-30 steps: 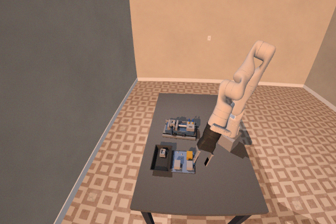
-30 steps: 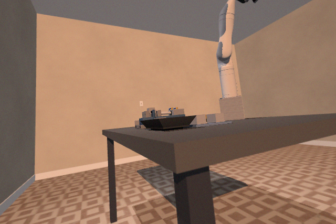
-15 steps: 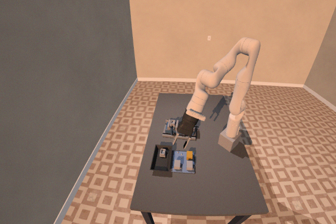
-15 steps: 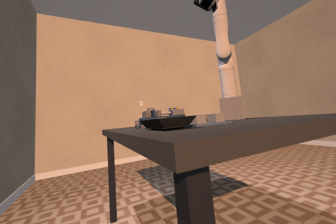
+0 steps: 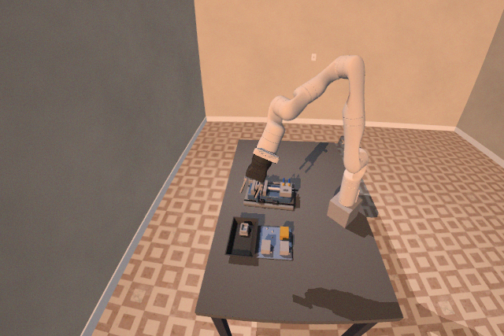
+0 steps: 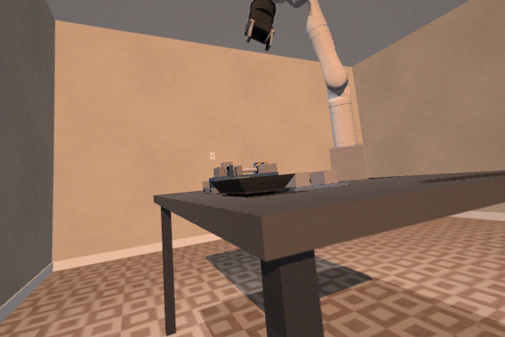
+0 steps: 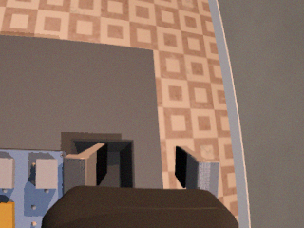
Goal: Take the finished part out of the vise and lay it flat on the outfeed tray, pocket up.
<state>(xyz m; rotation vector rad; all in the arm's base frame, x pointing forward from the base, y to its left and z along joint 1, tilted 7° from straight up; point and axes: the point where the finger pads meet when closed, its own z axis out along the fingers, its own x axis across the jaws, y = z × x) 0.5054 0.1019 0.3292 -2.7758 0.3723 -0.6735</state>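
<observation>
Now: the vise 16 cm behind my hand, 36 cm to the right of it and 37 cm below it. Also, from my hand: blue fixture plate (12 cm behind, 2 cm to the right, 41 cm below); then orange block (18 cm behind, 6 cm to the right, 39 cm below).
</observation>
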